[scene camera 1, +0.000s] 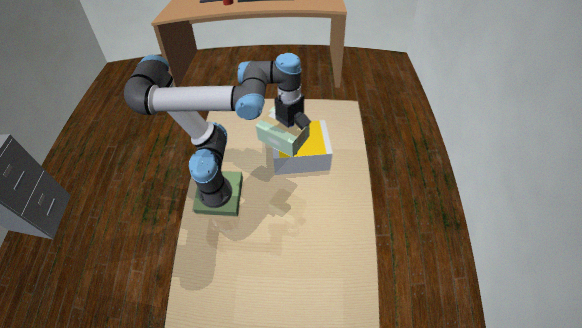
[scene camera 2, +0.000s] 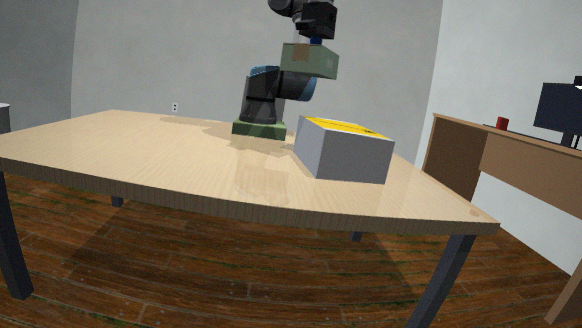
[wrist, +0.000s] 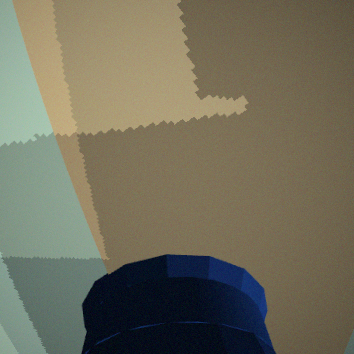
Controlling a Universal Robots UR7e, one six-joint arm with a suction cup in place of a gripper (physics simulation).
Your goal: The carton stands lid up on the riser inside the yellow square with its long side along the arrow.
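Observation:
A pale green carton (scene camera 1: pixel 281 136) (scene camera 2: pixel 309 62) with a brown tape strip hangs in the air from my suction gripper (scene camera 2: pixel 315 41) (wrist: pixel 175 300), lid up. The blue cup sits on the carton's taped lid (wrist: pixel 210 190) in the wrist view. In scene camera 1 the carton overlaps the left part of the riser; in scene camera 2 a gap shows between the carton and the riser. The grey-white riser (scene camera 1: pixel 303 164) (scene camera 2: pixel 354 156) stands on the table with the yellow square (scene camera 1: pixel 316 140) (scene camera 2: pixel 345 126) on top. The arrow is mostly hidden by the carton and gripper in scene camera 1.
The riser stands on the wooden table (scene camera 1: pixel 320 240) (scene camera 2: pixel 175 165). The arm's green base plate (scene camera 1: pixel 218 207) (scene camera 2: pixel 259 131) is left of the riser. A brown desk (scene camera 1: pixel 250 12) (scene camera 2: pixel 530 175) with a red cup (scene camera 2: pixel 502 123) stands beyond the table. A grey cabinet (scene camera 1: pixel 30 195) stands at the left.

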